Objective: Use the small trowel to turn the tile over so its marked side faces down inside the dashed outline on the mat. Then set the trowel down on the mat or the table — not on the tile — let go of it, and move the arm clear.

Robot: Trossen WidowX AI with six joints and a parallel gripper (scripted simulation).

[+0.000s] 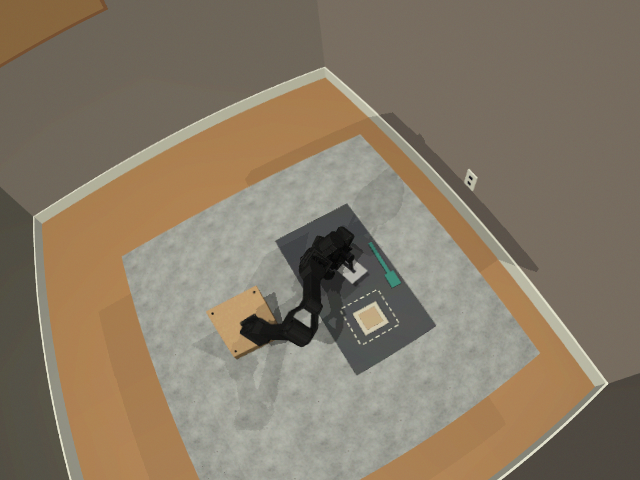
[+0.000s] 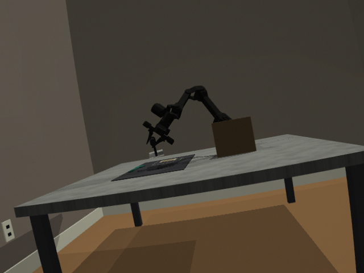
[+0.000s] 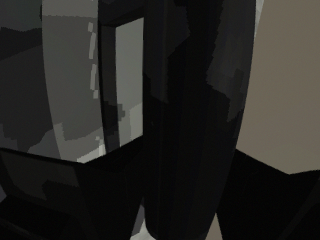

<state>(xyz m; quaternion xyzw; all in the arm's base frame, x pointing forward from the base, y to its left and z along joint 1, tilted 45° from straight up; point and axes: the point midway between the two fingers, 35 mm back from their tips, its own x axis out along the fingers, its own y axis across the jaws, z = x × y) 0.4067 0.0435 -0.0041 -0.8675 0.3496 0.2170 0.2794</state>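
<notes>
The small trowel lies 30 mm behind my gripper tip, 10 mm to the right of it and 10 mm below it. From my gripper tip the other things lie so: dark mat 140 mm below, 60 mm to the right, 30 mm behind; cream tile 220 mm to the right, 110 mm below, 60 mm behind; teal flat tool 110 mm below, 110 mm ahead, 90 mm to the right.
</notes>
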